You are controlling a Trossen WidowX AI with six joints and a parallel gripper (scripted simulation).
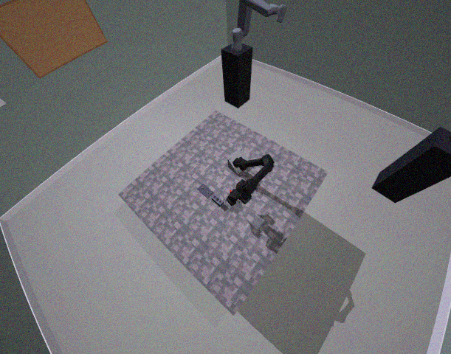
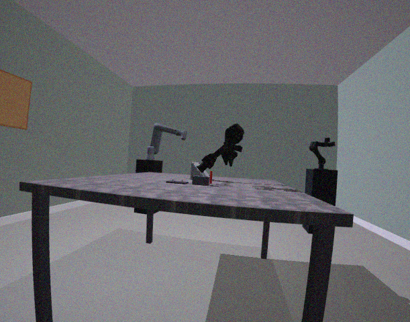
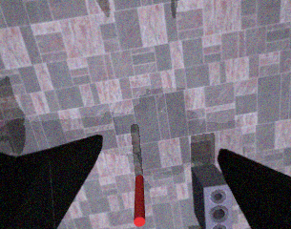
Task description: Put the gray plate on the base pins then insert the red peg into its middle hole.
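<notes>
Now: the gray plate 15 cm to the right of my gripper tip, 8 cm below it and 8 cm ahead of it. From my gripper tip the other things lie so: red peg (11 cm to the right, 8 cm below, 3 cm behind); then dark flat base (30 cm to the right, 11 cm below, 9 cm ahead).
</notes>
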